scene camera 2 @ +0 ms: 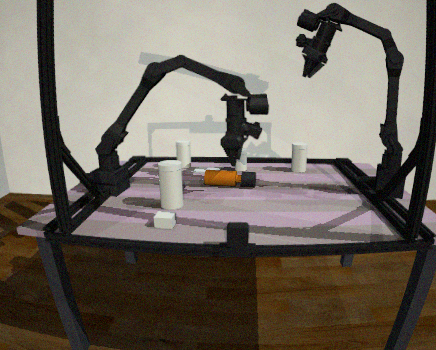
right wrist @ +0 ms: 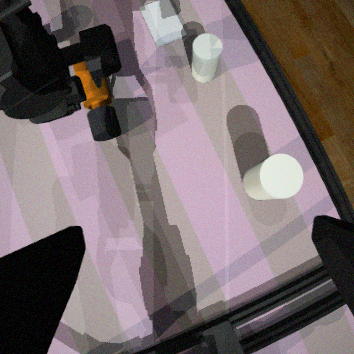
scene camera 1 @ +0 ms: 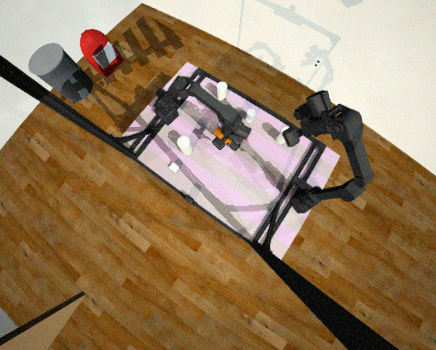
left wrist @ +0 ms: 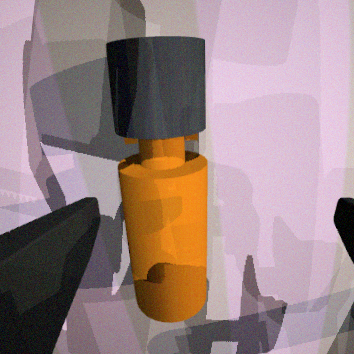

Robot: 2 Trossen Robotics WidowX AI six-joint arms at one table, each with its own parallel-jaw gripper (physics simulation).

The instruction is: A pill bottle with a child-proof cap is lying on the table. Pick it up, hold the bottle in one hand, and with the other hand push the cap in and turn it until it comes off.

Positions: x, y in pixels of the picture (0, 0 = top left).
Labels:
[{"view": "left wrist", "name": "my left gripper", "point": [219, 209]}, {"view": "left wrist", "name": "orange pill bottle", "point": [163, 188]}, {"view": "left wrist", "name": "dark cap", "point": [157, 83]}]

